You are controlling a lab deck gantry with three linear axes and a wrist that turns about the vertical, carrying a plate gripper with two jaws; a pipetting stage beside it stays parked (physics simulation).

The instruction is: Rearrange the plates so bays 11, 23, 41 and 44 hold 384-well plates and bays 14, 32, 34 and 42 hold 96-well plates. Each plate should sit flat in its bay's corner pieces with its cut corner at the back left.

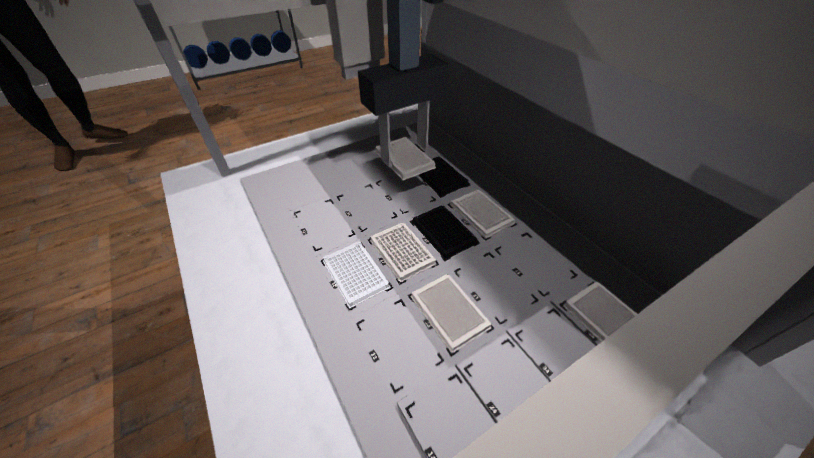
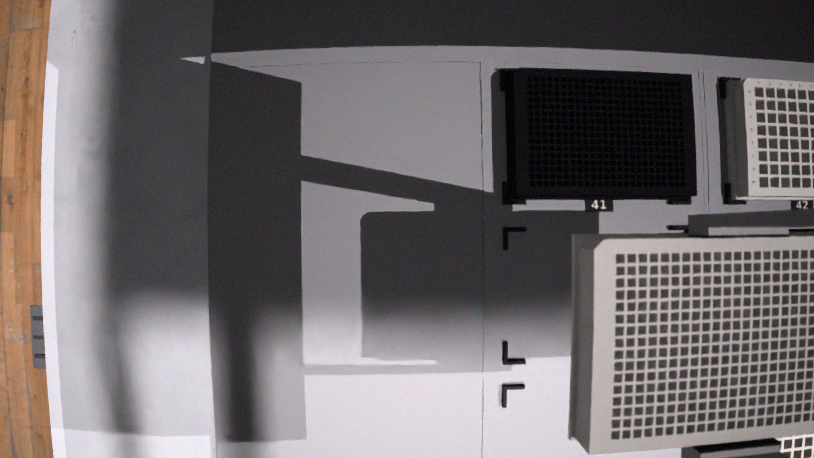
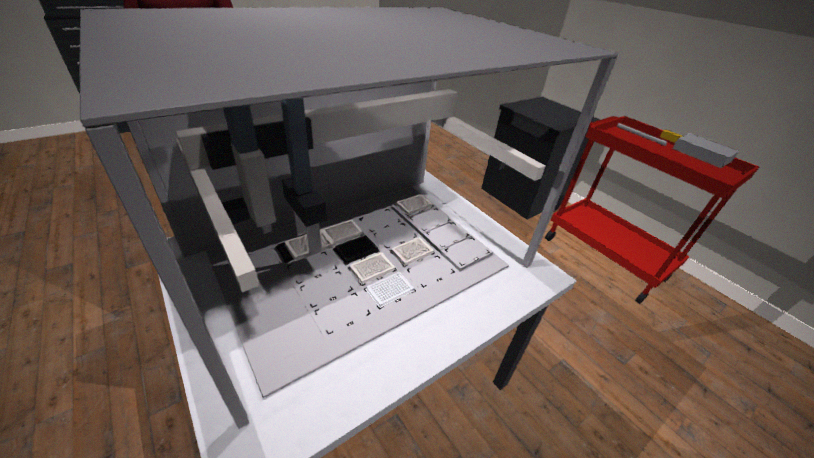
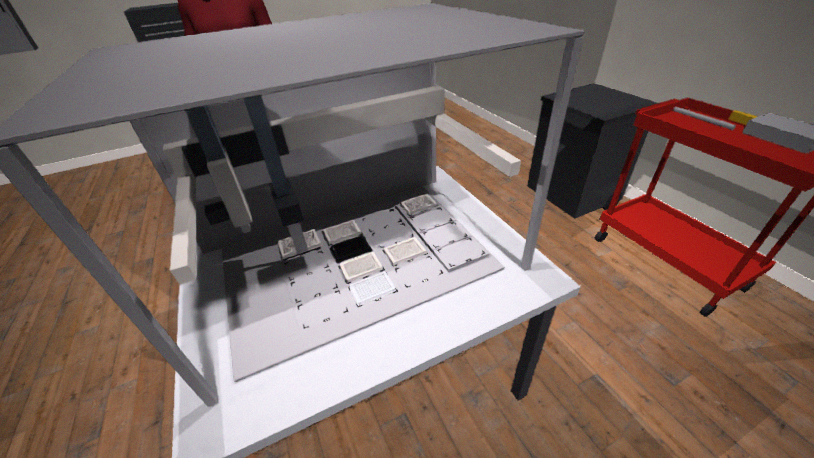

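Pixels of known places: gripper, fingertip midpoint: (image 1: 404,156) (image 2: 726,337) (image 3: 309,244) (image 4: 299,243); robot's base at its link origin: (image 1: 295,213) (image 3: 328,333) (image 4: 305,327).
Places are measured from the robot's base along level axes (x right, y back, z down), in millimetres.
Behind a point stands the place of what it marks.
Observation:
My gripper (image 1: 404,156) @(x -257, y -64, z -102 mm) (image 2: 735,337) @(x -257, y -64, z -102 mm) is shut on a beige 384-well plate (image 1: 410,158) @(x -260, y -84, z -108 mm) (image 2: 711,347) @(x -255, y -51, z -108 mm) (image 3: 296,246) @(x -259, y -24, z -108 mm) (image 4: 310,239) @(x -252, y -101, z -106 mm), held level above bay 31, its cut corner at the back left. A black 384-well plate (image 1: 448,178) @(x -368, y -94, z -14 mm) (image 2: 603,136) @(x -362, y -63, z -9 mm) sits in bay 41 and a light 96-well plate (image 1: 483,212) @(x -363, y -233, z -12 mm) (image 2: 782,136) @(x -365, y -195, z -14 mm) in bay 42. A black plate (image 1: 444,231) @(x -251, y -237, z -14 mm) is in bay 32. A beige 96-well plate (image 1: 403,249) @(x -151, y -233, z -13 mm) is in bay 22, a white 96-well plate (image 1: 356,273) @(x -42, y -237, z -14 mm) in bay 12. Fine-grid beige plates are in bay 23 (image 1: 451,311) @(x -148, y -399, z -13 mm) and bay 44 (image 1: 603,310) @(x -363, y -539, z -28 mm).
The parked pipetting stage (image 3: 253,187) (image 4: 228,190) hangs left of my gripper. Frame posts (image 3: 170,273) @(x 115, y 258, z -473 mm) (image 4: 108,273) @(x 115, y 249, z -452 mm) stand at the enclosure's corners. A red cart (image 3: 620,234) stands on the floor to the right. Bays 11, 14 and 34 show bare corner pieces.

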